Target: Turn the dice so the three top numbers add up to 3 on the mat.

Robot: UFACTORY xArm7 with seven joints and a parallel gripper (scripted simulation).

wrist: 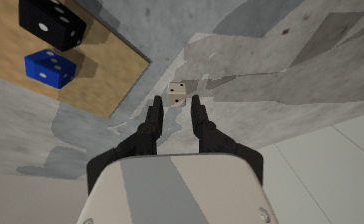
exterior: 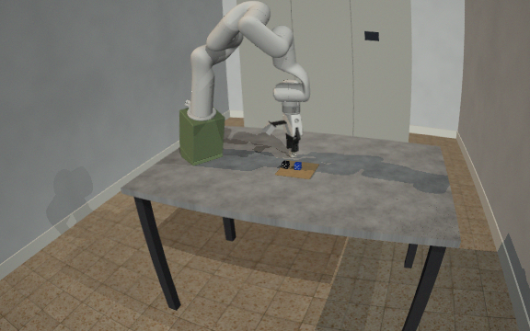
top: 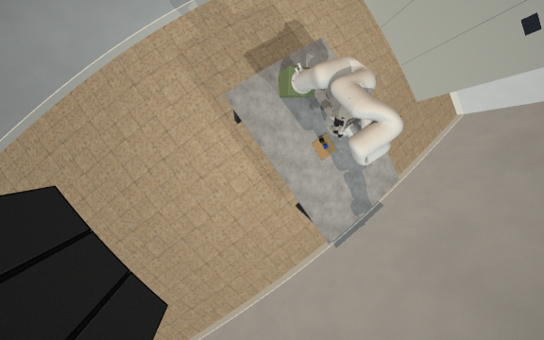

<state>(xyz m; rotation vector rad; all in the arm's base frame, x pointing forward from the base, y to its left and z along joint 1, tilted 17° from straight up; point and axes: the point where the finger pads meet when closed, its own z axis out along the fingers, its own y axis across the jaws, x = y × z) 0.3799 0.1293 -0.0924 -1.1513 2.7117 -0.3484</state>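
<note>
Now: hand 4 cm above the white die. From my hand the other things lie so: tan mat: 6 cm ahead, 12 cm to the right, 5 cm below; blue die: 6 cm ahead, 12 cm to the right, 3 cm below; black die: 1 cm ahead, 12 cm to the right, 3 cm below.
</note>
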